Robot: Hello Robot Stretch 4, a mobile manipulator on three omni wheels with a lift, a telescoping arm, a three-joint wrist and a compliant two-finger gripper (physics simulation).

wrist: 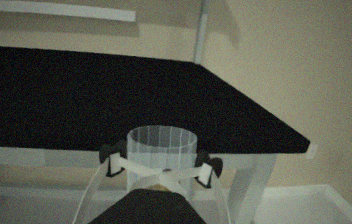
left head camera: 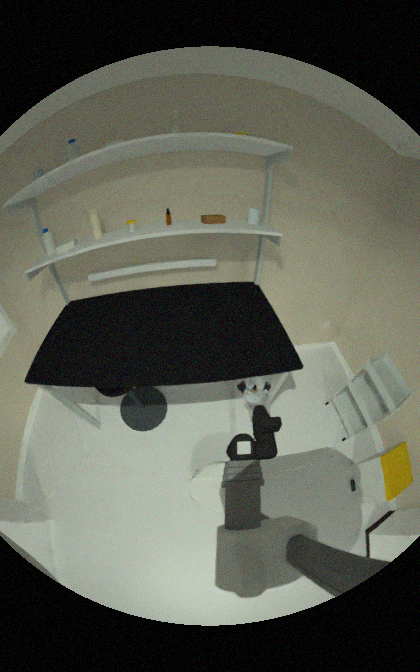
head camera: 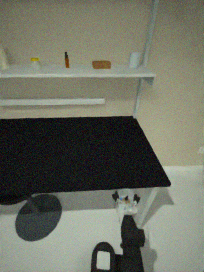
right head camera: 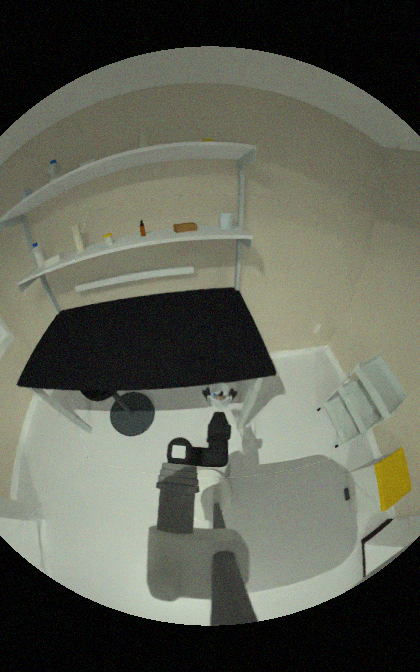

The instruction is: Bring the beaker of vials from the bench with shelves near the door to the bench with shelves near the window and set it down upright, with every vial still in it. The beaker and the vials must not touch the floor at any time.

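Observation:
The clear beaker (head camera: pixel 126 193) (left head camera: pixel 255 384) (right head camera: pixel 220 387) (wrist: pixel 161 142) is upright between the fingers of my gripper (head camera: pixel 126 198) (left head camera: pixel 254 387) (right head camera: pixel 220 393) (wrist: pixel 161 156), which is shut on it. Small blue and orange-brown spots of the vials show inside it in the head views; they are too blurred to count. The beaker hangs off the floor at the front edge of a bench with a black top (head camera: pixel 75 150) (left head camera: pixel 160 335) (right head camera: pixel 145 340) (wrist: pixel 100 100), near its right corner. In the wrist view its rim overlaps the black top. Its base is hidden.
A shelf (head camera: pixel 75 72) (left head camera: pixel 150 233) (right head camera: pixel 130 243) with bottles, a brown block (head camera: pixel 101 64) and a pale cup (head camera: pixel 134 60) is above the bench. A round dark stool base (head camera: pixel 39 217) (left head camera: pixel 144 408) is below left. A step unit (left head camera: pixel 371 403) and yellow panel (left head camera: pixel 397 470) are at right.

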